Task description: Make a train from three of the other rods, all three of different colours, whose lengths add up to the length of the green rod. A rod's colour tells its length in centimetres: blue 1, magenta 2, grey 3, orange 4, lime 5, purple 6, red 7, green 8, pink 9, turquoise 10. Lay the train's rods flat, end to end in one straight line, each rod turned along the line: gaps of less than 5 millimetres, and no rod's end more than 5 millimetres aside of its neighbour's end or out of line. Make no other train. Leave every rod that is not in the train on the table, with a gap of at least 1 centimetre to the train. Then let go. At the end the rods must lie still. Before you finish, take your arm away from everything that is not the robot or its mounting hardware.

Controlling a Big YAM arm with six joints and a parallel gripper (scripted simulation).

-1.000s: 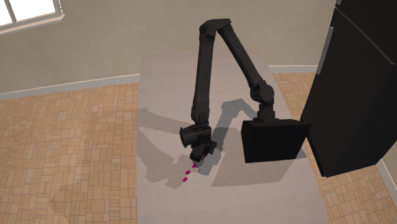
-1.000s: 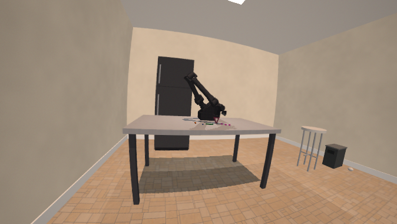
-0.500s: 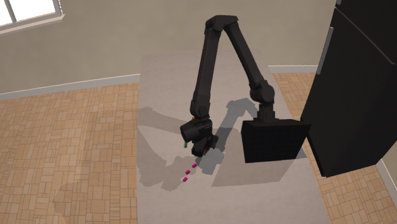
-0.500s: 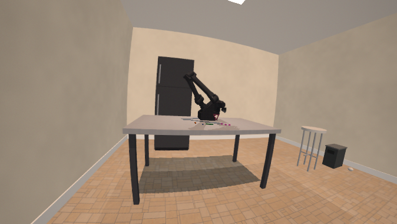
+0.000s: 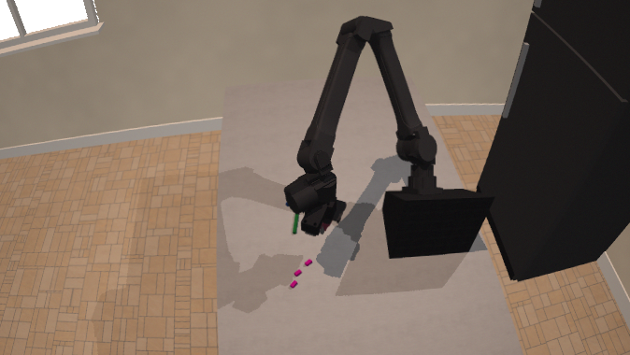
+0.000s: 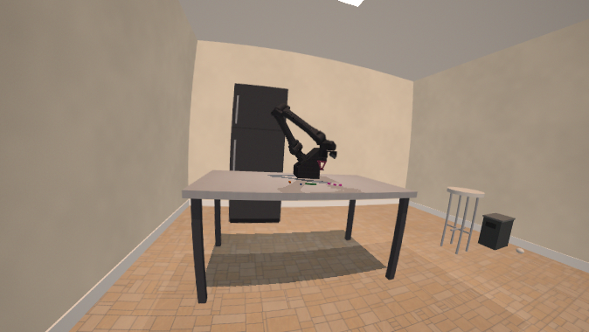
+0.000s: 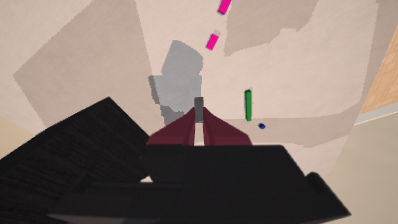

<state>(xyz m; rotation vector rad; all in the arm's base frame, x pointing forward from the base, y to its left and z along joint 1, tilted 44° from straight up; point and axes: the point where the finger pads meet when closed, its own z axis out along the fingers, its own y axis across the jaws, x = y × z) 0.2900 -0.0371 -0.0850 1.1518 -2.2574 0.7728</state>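
The blue rod is 80 mm ahead of my hand, 180 mm to the right of it and 100 mm below it. Also, from my hand: green rod: 60 mm ahead, 110 mm to the right, 100 mm below; orange rod: 10 mm behind, 240 mm to the right, 100 mm below; grey rod: right at my hand.
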